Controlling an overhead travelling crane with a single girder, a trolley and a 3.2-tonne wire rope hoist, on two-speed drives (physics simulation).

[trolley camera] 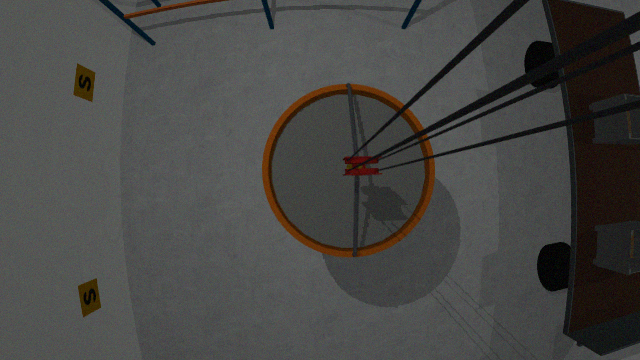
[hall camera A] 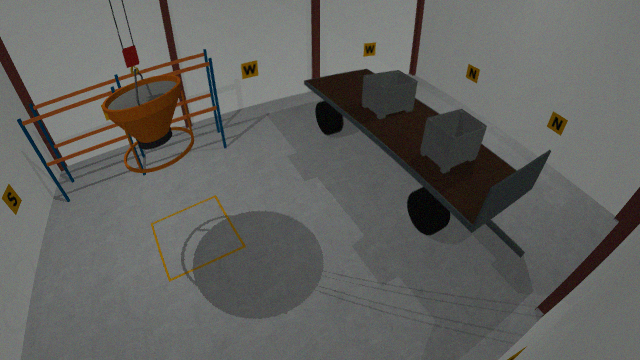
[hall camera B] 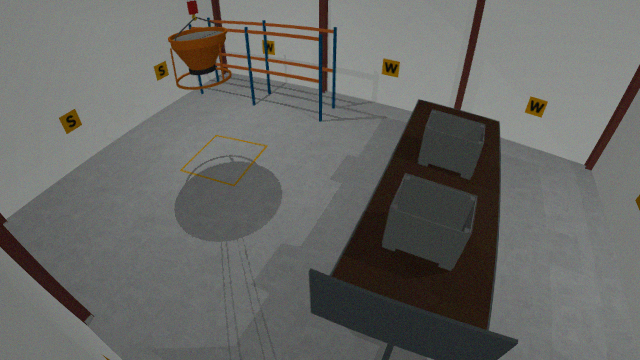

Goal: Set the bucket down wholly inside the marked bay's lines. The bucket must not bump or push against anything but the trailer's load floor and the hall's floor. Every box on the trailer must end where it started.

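The orange bucket point(hall camera A: 150, 112) point(hall camera B: 198, 52) point(trolley camera: 315, 170) hangs upright in the air, its round foot ring clear of the floor. The hook point(hall camera A: 135, 70) point(hall camera B: 195, 17) point(trolley camera: 356, 166), below the red block, holds the bucket by its bail. The marked bay point(hall camera A: 184, 210) point(hall camera B: 241, 141) is a yellow outline on the floor; it does not show in the trolley view, where the bucket covers the floor beneath. The bucket's shadow overlaps part of the bay. The trailer point(hall camera A: 390, 135) point(hall camera B: 400, 275) point(trolley camera: 595, 175) carries two grey boxes, one point(hall camera A: 390, 94) point(hall camera B: 452, 142) point(trolley camera: 617, 120) farther west, the other point(hall camera A: 452, 140) point(hall camera B: 430, 220) point(trolley camera: 617, 247) nearer the headboard.
A blue and orange rack point(hall camera A: 217, 103) point(hall camera B: 320, 80) point(trolley camera: 268, 12) stands by the west wall, behind the bucket in hall camera A. The trailer's headboard point(hall camera A: 515, 187) point(hall camera B: 410, 320) rises at its end. The south wall with S signs is at the left in the trolley view.
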